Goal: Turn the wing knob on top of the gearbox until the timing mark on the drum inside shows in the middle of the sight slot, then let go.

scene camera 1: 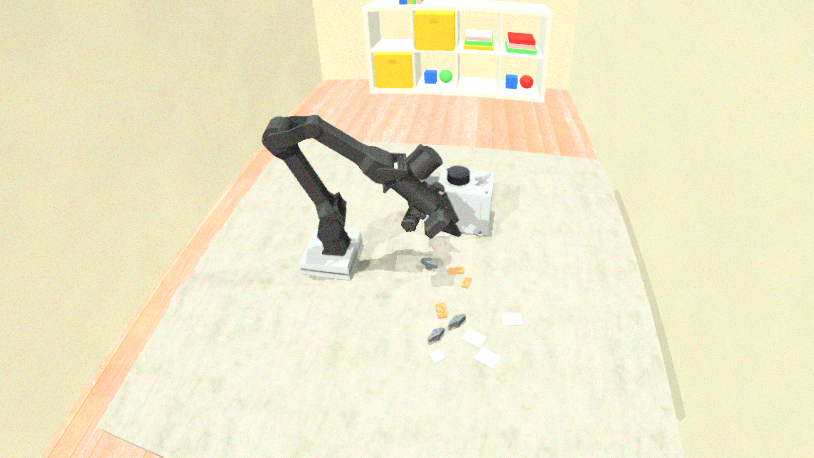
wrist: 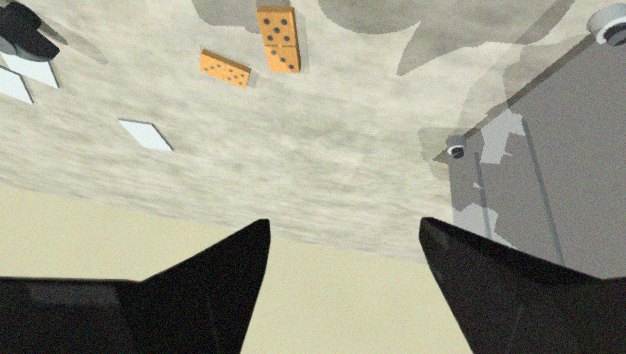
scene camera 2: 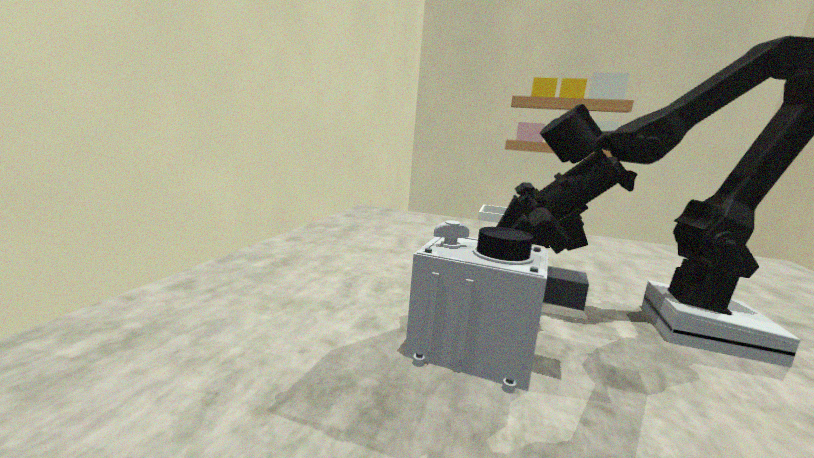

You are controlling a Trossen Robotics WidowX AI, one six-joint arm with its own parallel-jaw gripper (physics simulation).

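Places are measured from the arm's base along level axes (x ahead, y left, z up), in centimetres.
Where they show: gripper, fingertip midpoint: (scene camera 1: 458,228) (wrist: 344,228); arm's base, link origin: (scene camera 1: 336,246) (scene camera 2: 697,301).
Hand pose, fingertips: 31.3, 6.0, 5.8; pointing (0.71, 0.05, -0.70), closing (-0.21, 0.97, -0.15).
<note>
Things, the pixels of their top centre, and the offset from my fingertips, as dx, dy, dz. "spot": a spot on its surface instead.
- grey gearbox, top centre: (scene camera 2: 506,227) (scene camera 1: 458,169) -2.4, +16.9, +6.5
- black round cap, surface spot: (scene camera 2: 504,243) spot: -2.5, +20.1, +5.3
- dark block, surface spot: (scene camera 2: 566,288) spot: -9.9, +19.3, +1.0
The grey gearbox (scene camera 1: 479,213) (scene camera 2: 472,319) (wrist: 590,150) stands upright on the mat. Its grey wing knob (scene camera 1: 483,179) (scene camera 2: 451,232) is on top, beside a black round cap (scene camera 1: 458,175) (scene camera 2: 504,243); the knob does not show in the wrist view. My gripper (scene camera 1: 435,229) (scene camera 2: 530,236) (wrist: 344,228) is open and empty, tilted down beside the gearbox and apart from the knob. In the wrist view the right finger overlaps the gearbox face and the left finger is off it. I cannot make out the sight slot or the timing mark.
A dark block (scene camera 2: 566,288) sticks out from the gearbox's side. Orange dominoes (scene camera 1: 441,310) (wrist: 279,40), white tiles (scene camera 1: 511,319) (wrist: 146,135) and dark grey pieces (scene camera 1: 429,263) lie on the mat. My arm's base (scene camera 1: 327,264) (scene camera 2: 734,336) stands apart from the gearbox.
</note>
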